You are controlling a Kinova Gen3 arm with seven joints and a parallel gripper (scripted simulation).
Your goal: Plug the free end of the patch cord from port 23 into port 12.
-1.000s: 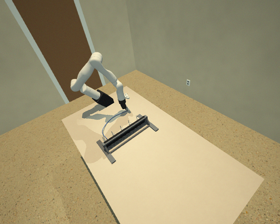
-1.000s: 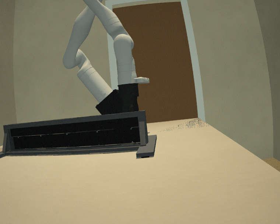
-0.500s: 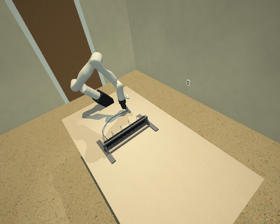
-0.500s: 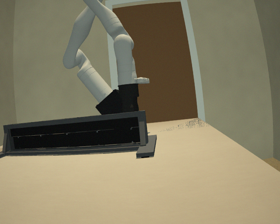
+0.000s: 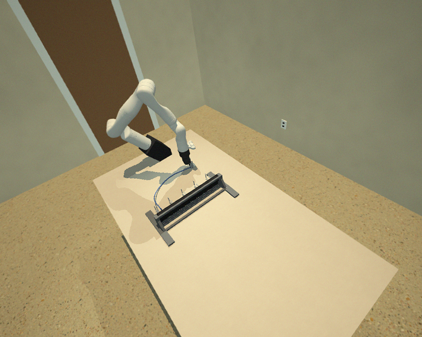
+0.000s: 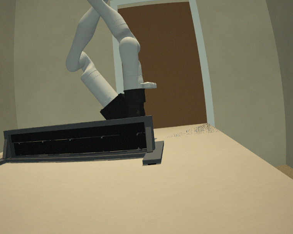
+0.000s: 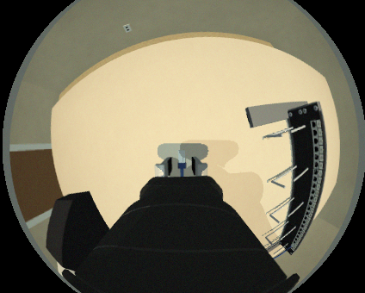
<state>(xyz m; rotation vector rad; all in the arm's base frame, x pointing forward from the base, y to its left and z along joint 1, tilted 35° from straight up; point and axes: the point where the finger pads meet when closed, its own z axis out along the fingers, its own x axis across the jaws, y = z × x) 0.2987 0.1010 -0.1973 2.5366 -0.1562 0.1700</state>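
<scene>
Now: the plug 20 mm below my hand and 10 mm to the left of it.
</scene>
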